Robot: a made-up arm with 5 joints. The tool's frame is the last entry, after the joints. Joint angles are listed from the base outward.
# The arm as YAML. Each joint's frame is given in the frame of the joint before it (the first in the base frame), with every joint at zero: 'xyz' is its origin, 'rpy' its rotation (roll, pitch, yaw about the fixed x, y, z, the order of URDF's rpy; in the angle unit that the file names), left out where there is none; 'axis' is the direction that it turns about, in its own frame. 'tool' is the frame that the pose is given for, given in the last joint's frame.
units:
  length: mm
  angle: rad
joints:
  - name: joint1
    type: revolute
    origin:
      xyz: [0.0, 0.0, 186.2]
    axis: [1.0, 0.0, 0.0]
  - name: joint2
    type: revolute
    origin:
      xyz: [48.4, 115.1, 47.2]
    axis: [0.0, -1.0, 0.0]
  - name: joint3
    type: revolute
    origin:
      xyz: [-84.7, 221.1, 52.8]
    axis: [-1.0, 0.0, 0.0]
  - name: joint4
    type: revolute
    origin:
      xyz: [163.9, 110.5, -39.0]
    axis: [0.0, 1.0, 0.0]
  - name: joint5
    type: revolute
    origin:
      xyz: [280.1, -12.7, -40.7]
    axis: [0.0, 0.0, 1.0]
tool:
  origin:
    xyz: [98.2, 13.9, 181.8]
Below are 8 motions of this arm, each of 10 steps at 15 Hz.
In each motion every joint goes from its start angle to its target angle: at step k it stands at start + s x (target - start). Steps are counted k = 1, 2, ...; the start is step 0. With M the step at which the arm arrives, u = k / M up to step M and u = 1 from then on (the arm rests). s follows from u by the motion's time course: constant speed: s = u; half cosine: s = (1 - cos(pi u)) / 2; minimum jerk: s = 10 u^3 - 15 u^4 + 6 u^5.
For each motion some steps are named. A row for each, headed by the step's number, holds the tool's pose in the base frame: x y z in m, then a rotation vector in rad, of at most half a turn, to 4 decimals.
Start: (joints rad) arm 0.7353 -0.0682 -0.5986 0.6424 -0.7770
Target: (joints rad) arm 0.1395 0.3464 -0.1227 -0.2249 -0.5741
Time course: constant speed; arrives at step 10
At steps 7, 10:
7: 0.4552 0.2514 0.5795 0.6215 0.0001 -0.6105
10: 0.3514 0.3090 0.6447 0.4171 -0.4812 -0.5872

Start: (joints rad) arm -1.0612 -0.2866 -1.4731 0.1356 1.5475
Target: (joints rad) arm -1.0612 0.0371 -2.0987 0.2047 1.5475
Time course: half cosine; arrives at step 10
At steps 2, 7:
2: 0.4651 0.3100 0.0375 0.5300 -0.2047 1.2946
7: 0.4241 0.3239 0.1209 0.8590 -0.5621 1.4810

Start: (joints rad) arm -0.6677 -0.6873 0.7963 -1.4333 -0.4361
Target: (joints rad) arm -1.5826 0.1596 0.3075 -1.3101 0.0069
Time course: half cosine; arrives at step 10
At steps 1, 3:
1: 0.1985 0.6491 -0.0244 -0.8832 -0.6532 0.5584
3: 0.1850 0.6261 -0.0968 -1.0440 -0.7452 0.6514

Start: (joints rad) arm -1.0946 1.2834 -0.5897 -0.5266 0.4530
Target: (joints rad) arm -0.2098 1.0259 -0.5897 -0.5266 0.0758
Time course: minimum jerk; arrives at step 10
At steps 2, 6, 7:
2: -0.1972 0.5571 0.1469 -0.4487 -1.3535 1.4106
6: -0.1171 0.4951 0.4889 0.1044 -1.4943 0.7145
7: -0.0962 0.4468 0.5612 0.2508 -1.4958 0.5477

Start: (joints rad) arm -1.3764 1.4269 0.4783 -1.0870 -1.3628
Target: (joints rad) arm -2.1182 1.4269 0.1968 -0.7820 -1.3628
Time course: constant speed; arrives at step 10
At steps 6, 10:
6: -0.2572 0.1409 -0.2942 0.1445 -1.6902 1.1019
10: -0.2480 0.0457 -0.3053 -0.1101 -1.4776 1.1737

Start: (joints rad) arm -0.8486 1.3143 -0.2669 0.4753 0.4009
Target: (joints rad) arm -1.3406 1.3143 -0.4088 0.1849 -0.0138
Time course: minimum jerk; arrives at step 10
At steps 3, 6, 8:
3: 0.1366 0.7051 0.0997 -0.7937 -0.5889 0.9166
6: 0.0821 0.6655 -0.0326 -0.8520 -0.6758 0.9258
8: 0.0552 0.6318 -0.0923 -0.8643 -0.7106 0.9366

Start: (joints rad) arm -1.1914 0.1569 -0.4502 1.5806 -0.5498
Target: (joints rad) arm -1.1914 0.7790 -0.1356 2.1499 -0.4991
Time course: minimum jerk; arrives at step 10
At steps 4, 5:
4: 0.3015 0.0029 -0.3942 -1.1656 1.1625 -0.9333
5: 0.2998 -0.0068 -0.3765 -1.2206 1.1336 -0.9575

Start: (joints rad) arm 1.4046 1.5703 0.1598 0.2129 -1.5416
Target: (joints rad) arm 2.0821 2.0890 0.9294 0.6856 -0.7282
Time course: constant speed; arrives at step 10
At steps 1, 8, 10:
1: -0.0434 -0.4172 0.5714 1.7798 0.0398 -2.2557
8: -0.0847 -0.5483 0.2654 1.4184 0.5678 -2.4202
10: -0.1073 -0.5293 0.1577 1.3944 0.8067 -2.3842

